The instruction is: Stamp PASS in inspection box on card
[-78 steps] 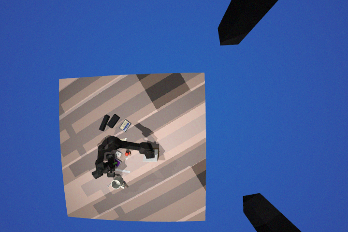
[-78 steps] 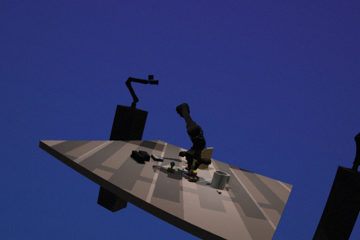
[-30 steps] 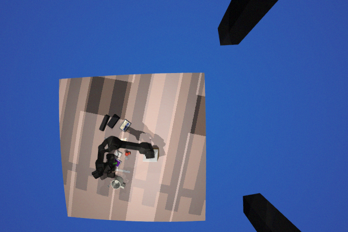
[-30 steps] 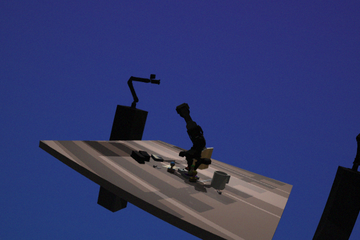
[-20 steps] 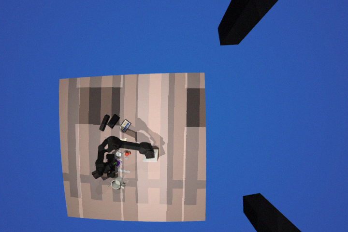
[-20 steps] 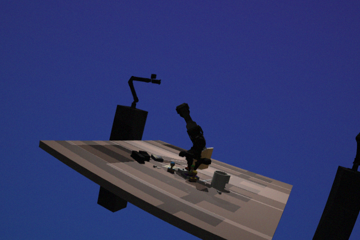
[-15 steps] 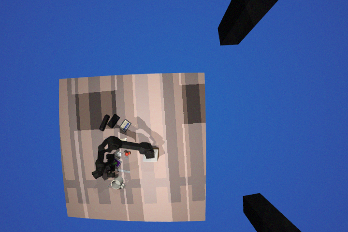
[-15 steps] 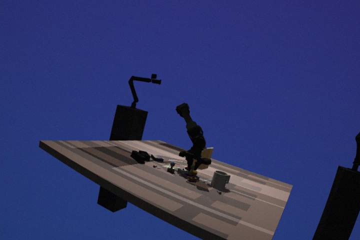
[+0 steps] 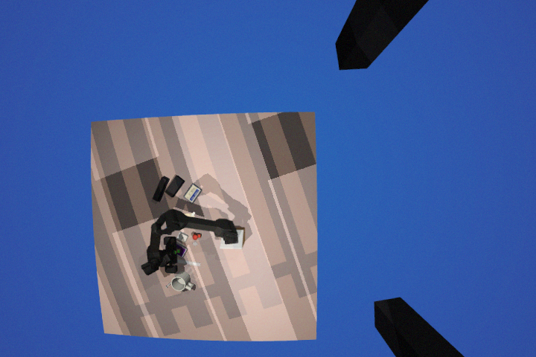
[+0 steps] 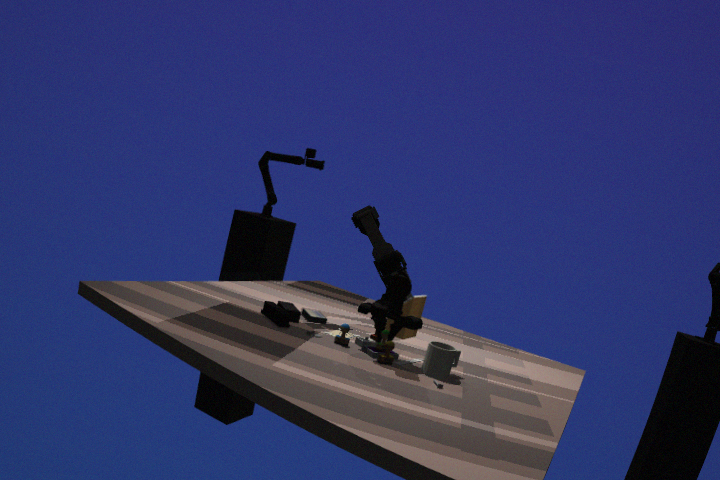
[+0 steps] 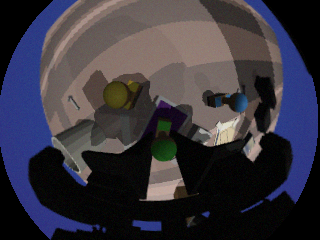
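Right now the purple ink pad is 3 cm below my gripper tip. Also, from my gripper tip: green-knobbed stamp: right at my gripper tip; then yellow-knobbed stamp: 6 cm ahead, 4 cm to the left, 1 cm below; then blue-knobbed stamp: 4 cm ahead, 11 cm to the right, 2 cm below.
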